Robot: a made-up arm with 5 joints.
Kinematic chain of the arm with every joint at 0, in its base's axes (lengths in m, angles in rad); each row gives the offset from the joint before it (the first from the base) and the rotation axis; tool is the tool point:
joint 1: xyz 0 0 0.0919 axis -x
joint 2: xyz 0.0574 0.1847 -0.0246 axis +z
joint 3: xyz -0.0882 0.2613 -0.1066 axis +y
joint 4: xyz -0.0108 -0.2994 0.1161 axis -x
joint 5: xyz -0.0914 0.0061 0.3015 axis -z
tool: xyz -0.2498 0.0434 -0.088
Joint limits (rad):
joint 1: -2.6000..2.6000
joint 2: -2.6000..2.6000
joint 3: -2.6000..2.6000
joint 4: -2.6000..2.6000
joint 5: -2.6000..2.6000
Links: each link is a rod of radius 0.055 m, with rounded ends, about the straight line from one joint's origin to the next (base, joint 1, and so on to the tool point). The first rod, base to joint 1, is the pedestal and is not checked.
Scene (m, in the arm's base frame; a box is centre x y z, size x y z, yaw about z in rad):
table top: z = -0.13
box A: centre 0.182 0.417 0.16 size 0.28 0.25 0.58 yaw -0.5
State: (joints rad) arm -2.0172 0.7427 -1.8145 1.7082 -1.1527
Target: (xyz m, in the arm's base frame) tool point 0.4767 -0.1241 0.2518
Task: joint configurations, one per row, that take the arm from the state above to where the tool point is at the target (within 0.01 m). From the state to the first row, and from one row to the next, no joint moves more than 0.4 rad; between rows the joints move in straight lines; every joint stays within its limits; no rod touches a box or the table.
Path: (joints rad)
1: -1.9155 0.8012 -1.5001 1.7525 -1.1510
2: -1.8139 0.8596 -1.1857 1.7968 -1.1493
3: -1.7122 0.9181 -0.8714 1.8411 -1.1475
4: -1.6106 0.9765 -0.5570 1.8854 -1.1458
5: -1.3891 1.1444 -0.2511 1.9550 -1.0024
6: -1.1676 1.3123 0.0548 2.0246 -0.8590
7: -0.9462 1.4801 0.3607 2.0942 -0.7156
8: -0.7247 1.6480 0.6665 2.1637 -0.5722
9: -0.8387 1.8384 0.4062 1.8247 -0.8314
10: -0.9528 2.0288 0.1458 1.4856 -1.0906
11: -1.0668 2.2192 -0.1145 1.1465 -1.3498
12: -1.1809 2.4096 -0.3749 0.8074 -1.6090
13: -1.2950 2.6000 -0.6352 0.4683 -1.8681

